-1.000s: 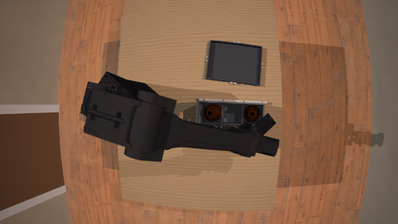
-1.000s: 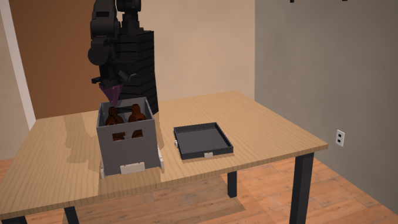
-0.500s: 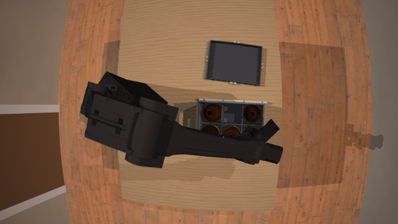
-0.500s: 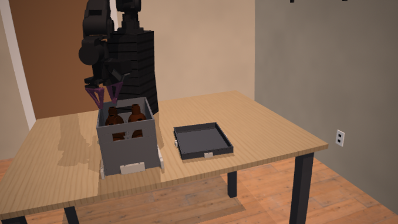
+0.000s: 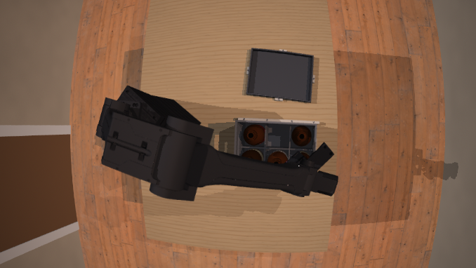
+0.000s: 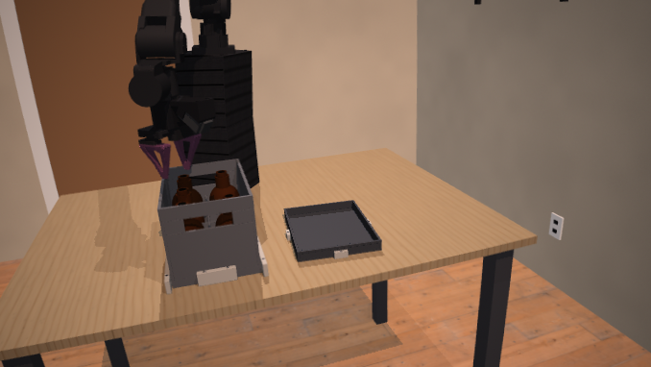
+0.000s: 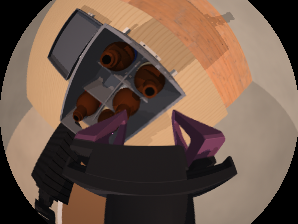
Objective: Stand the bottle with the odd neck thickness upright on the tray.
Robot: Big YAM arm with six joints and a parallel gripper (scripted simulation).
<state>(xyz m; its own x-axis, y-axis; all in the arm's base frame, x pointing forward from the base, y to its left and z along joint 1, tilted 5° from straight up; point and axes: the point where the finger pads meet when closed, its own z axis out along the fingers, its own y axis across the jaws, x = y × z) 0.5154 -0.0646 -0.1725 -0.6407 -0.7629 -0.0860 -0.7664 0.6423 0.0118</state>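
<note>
Now: the grey crate 150 mm below my hand, 90 mm behind it and 40 mm to the left of it. From my hand the other things lie so: dark tray: 320 mm to the left, 220 mm below, 120 mm behind.
</note>
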